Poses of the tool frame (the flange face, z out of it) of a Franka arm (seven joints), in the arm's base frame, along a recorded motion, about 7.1 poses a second.
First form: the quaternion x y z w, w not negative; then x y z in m.
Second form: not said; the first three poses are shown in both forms.
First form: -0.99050, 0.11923, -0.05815, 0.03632, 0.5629, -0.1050, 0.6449
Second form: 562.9, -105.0, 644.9, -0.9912, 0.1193, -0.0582, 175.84
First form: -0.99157, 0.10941, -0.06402, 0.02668, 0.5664, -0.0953, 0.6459
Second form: 566.4, -95.3, 645.9, -0.9919, 0.1094, -0.0640, 176.94
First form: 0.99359, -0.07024, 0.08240, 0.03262, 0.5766, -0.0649, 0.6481
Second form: 576.6, -64.9, 648.1, 0.9941, -0.0703, 0.0824, 176.26
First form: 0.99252, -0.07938, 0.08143, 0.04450, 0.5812, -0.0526, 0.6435
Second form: 581.2, -52.6, 643.5, 0.9935, -0.0795, 0.0815, 174.90
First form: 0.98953, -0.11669, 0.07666, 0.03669, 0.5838, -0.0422, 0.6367
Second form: 583.8, -42.2, 636.7, 0.9902, -0.1168, 0.0767, 175.79
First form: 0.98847, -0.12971, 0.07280, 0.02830, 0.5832, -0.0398, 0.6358
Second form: 583.2, -39.8, 635.8, 0.9889, -0.1298, 0.0728, 176.76
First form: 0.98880, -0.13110, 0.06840, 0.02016, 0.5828, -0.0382, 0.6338
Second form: 582.8, -38.2, 633.8, 0.9890, -0.1311, 0.0684, 177.69
